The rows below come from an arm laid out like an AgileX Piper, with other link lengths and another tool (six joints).
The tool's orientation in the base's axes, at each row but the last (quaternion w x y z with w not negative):
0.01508, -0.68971, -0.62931, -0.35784
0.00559, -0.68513, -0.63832, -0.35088
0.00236, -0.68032, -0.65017, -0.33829
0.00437, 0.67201, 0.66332, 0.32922
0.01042, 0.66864, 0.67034, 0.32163
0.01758, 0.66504, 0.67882, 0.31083
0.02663, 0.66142, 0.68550, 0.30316
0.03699, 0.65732, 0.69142, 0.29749
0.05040, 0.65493, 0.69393, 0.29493
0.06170, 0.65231, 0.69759, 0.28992
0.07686, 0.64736, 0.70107, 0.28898
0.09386, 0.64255, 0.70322, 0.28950
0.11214, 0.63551, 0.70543, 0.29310
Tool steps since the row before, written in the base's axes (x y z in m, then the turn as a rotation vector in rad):
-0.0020, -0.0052, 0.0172, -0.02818, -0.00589, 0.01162
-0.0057, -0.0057, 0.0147, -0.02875, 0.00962, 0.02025
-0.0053, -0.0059, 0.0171, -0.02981, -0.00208, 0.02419
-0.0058, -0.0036, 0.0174, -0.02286, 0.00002, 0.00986
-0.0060, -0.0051, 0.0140, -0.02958, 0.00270, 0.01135
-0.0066, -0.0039, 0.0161, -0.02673, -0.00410, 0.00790
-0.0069, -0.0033, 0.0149, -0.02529, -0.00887, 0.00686
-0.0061, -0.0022, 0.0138, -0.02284, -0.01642, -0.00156
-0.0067, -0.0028, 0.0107, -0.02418, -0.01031, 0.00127
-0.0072, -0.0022, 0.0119, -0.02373, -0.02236, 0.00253
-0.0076, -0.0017, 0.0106, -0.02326, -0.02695, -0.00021
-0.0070, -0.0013, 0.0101, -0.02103, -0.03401, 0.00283
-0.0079, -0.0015, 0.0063, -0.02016, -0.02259, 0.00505
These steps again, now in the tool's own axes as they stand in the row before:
0.0045, 0.0067, -0.0162, 0.00226, -0.01855, -0.02479
0.0026, 0.0025, -0.0164, 0.02001, -0.01812, -0.02450
0.0031, 0.0037, -0.0182, 0.01159, -0.01553, -0.03320
0.0049, 0.0030, -0.0178, 0.00654, -0.01595, -0.01796
0.0019, 0.0014, -0.0159, 0.01029, -0.02154, -0.02101
0.0035, 0.0016, -0.0174, 0.00240, -0.02000, -0.01969
0.0032, 0.0008, -0.0164, -0.00256, -0.01891, -0.02003
0.0035, 0.0010, -0.0148, -0.01278, -0.02030, -0.01478
0.0017, -0.0007, -0.0128, -0.00596, -0.02033, -0.01561
0.0024, -0.0005, -0.0139, -0.01706, -0.01909, -0.02035
0.0023, -0.0012, -0.0129, -0.02223, -0.02005, -0.01928
0.0023, -0.0006, -0.0121, -0.02861, -0.01659, -0.02265
0.0012, -0.0031, -0.0097, -0.01729, -0.01440, -0.02088

